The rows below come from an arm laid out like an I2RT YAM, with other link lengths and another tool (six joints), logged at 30 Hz.
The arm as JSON. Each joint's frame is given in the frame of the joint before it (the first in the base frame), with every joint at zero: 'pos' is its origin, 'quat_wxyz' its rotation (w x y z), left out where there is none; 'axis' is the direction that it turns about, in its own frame. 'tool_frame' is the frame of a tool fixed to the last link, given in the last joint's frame.
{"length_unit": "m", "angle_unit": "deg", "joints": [
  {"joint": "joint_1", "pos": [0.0, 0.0, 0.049], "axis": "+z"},
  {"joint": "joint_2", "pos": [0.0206, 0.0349, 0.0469], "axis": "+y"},
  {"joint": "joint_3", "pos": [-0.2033, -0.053, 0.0], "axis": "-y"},
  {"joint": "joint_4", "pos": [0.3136, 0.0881, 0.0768], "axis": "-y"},
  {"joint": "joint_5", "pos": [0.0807, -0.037, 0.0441], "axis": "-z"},
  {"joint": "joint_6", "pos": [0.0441, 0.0, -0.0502], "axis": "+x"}
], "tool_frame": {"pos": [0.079, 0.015, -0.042], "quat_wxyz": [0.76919, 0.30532, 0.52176, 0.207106]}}
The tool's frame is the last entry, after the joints.
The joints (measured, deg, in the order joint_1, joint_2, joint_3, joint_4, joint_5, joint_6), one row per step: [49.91, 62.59, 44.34, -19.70, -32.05, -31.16]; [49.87, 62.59, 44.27, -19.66, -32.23, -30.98]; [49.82, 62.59, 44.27, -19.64, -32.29, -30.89]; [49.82, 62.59, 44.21, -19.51, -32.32, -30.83]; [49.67, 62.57, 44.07, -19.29, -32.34, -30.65]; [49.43, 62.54, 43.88, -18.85, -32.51, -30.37]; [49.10, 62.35, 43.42, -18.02, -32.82, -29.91]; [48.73, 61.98, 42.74, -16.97, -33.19, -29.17]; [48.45, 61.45, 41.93, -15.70, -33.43, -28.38]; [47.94, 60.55, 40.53, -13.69, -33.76, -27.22]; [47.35, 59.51, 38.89, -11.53, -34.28, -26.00]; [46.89, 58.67, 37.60, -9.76, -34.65, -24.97]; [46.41, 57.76, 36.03, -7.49, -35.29, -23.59]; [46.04, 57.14, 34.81, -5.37, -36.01, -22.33]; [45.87, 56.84, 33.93, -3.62, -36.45, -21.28]
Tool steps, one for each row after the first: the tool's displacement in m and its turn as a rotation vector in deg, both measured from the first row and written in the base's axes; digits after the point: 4 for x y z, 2 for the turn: [-0.0003, -0.0001, -0.0003, 0.05, 0.26, 0.01]; [-0.0002, -0.0001, -0.0002, 0.09, 0.35, -0.04]; [-0.0002, 0.0000, -0.0004, 0.16, 0.37, -0.05]; [0.0006, -0.0003, -0.0009, 0.25, 0.47, -0.28]; [0.0019, -0.0004, -0.0011, 0.54, 0.61, -0.52]; [0.0034, -0.0006, -0.0015, 1.10, 0.78, -0.84]; [0.0047, -0.0009, -0.0019, 1.83, 1.10, -1.28]; [0.0058, -0.0009, -0.0020, 2.69, 1.24, -1.75]; [0.0078, -0.0016, -0.0027, 4.00, 1.40, -2.52]; [0.0096, -0.0027, -0.0039, 5.42, 1.65, -3.21]; [0.0110, -0.0035, -0.0045, 6.58, 1.82, -3.79]; [0.0119, -0.0041, -0.0055, 8.07, 2.23, -4.28]; [0.0124, -0.0040, -0.0058, 9.48, 2.62, -4.51]; [0.0126, -0.0033, -0.0063, 10.53, 2.95, -4.67]
